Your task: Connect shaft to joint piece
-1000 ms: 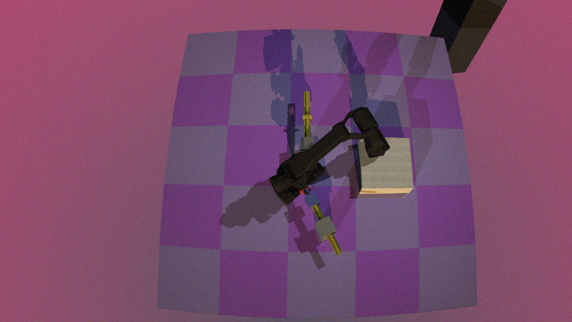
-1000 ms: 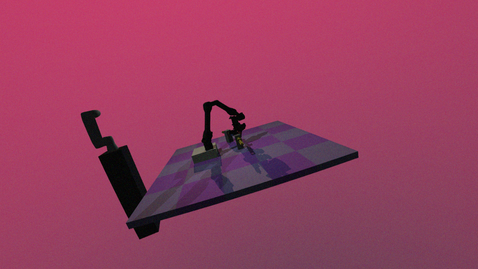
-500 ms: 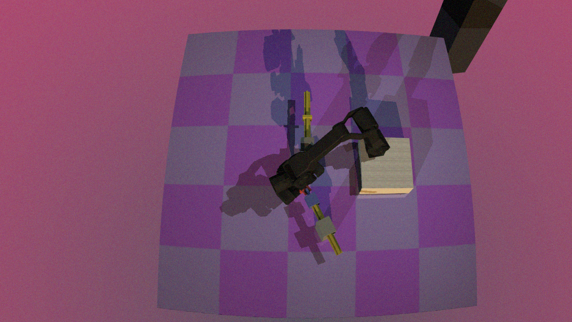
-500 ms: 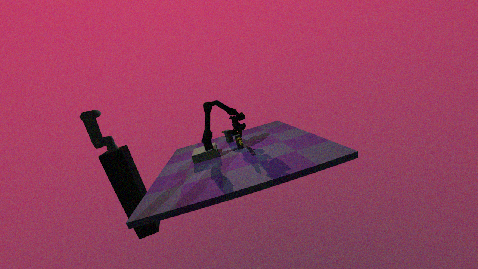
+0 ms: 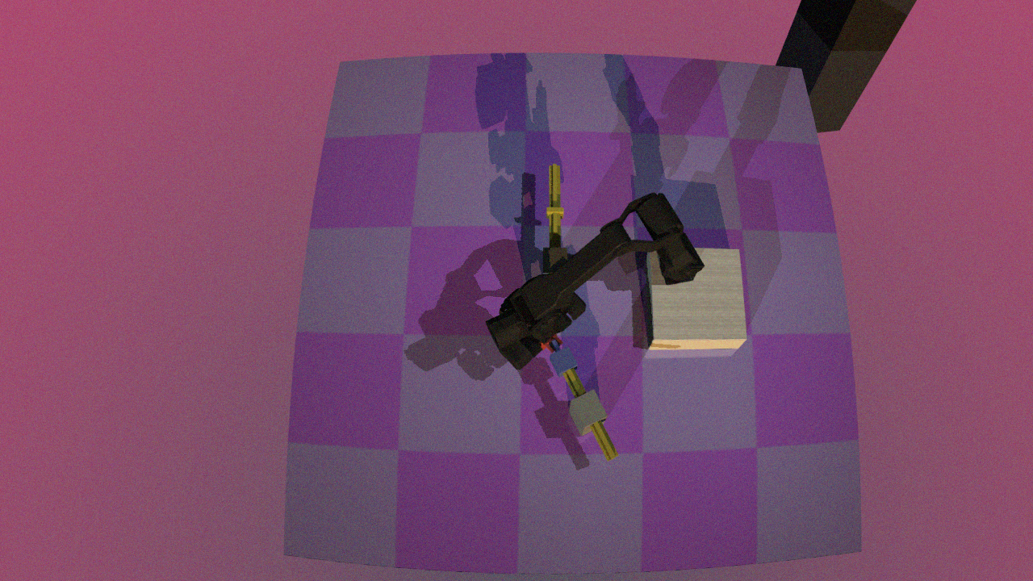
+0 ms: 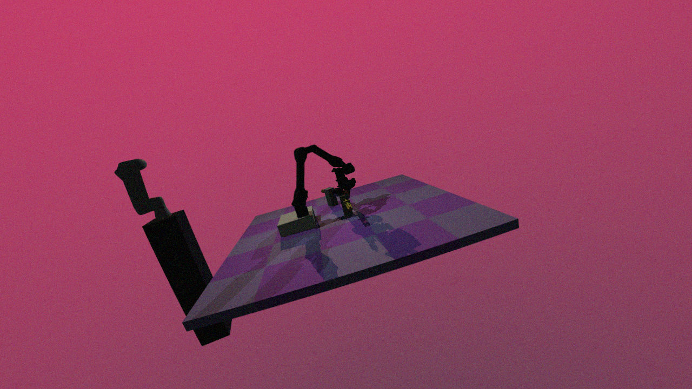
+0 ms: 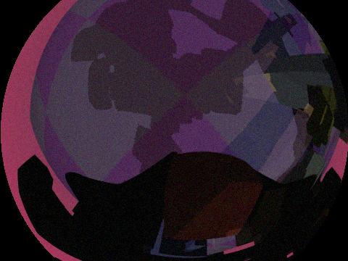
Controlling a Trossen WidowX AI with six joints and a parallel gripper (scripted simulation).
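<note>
The red square joint piece is 40 mm above my gripper tip.
</note>
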